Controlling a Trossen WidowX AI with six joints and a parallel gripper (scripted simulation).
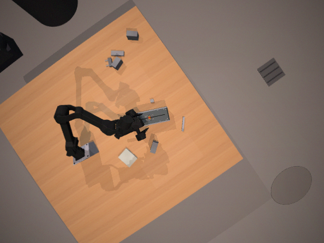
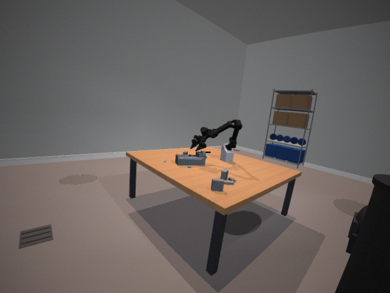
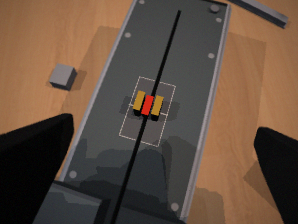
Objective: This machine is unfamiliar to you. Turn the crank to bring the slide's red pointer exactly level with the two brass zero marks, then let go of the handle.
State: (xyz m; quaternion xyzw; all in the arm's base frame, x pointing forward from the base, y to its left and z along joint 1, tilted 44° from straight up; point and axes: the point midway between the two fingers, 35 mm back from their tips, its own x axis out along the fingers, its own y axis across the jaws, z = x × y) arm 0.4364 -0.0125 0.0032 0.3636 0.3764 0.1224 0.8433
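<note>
The red pointer is 5 cm below my gripper tip, 3 cm ahead of it and 1 cm to the left of it. The rest, counted from my gripper tip: small grey cube: 12 cm below, 10 cm to the left, 9 cm ahead; then thin grey bar: 21 cm ahead, 13 cm to the right, 13 cm below; then dark crank handle: 15 cm behind, 4 cm to the left, 2 cm below.
</note>
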